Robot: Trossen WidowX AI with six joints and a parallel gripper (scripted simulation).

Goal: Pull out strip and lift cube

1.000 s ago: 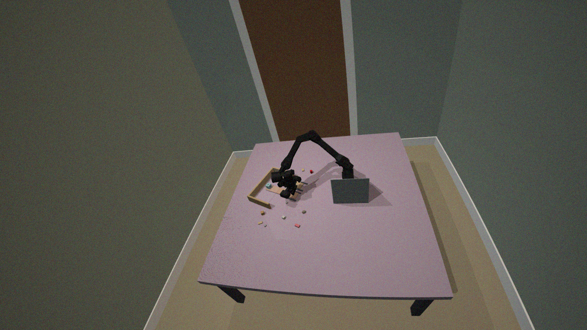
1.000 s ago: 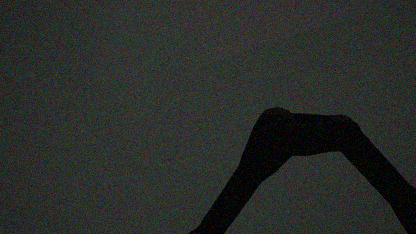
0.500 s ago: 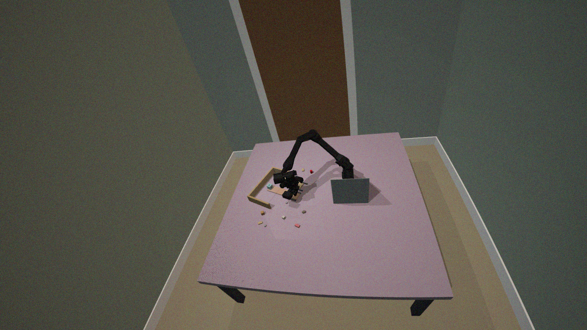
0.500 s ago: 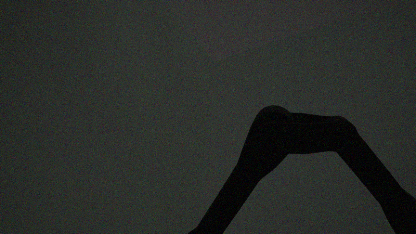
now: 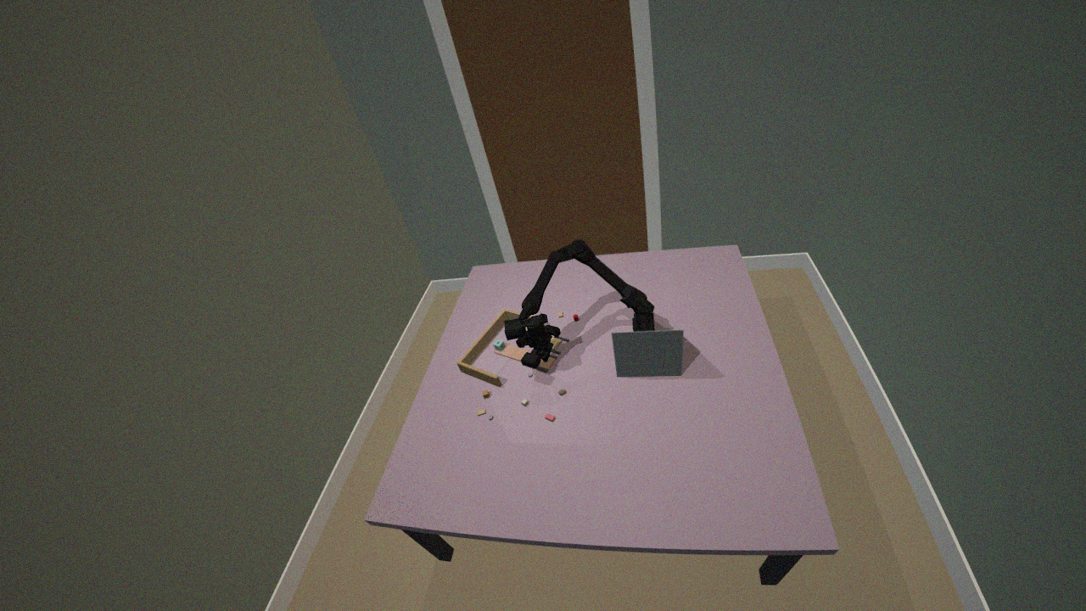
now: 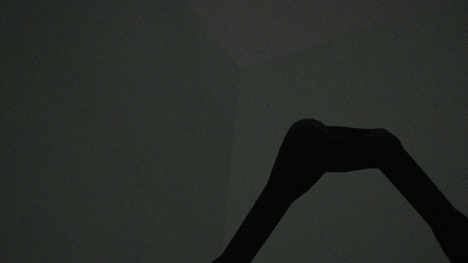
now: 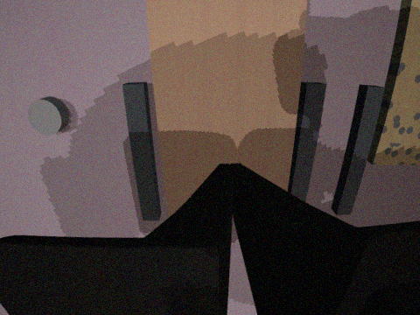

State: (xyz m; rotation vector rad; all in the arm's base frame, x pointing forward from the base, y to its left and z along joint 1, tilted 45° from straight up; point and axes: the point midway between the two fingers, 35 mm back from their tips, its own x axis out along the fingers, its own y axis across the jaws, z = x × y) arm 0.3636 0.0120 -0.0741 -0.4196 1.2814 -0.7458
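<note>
Right now the strip is 100 mm ahead of my gripper tip, 30 mm to the right of it and 10 mm below it.
</note>
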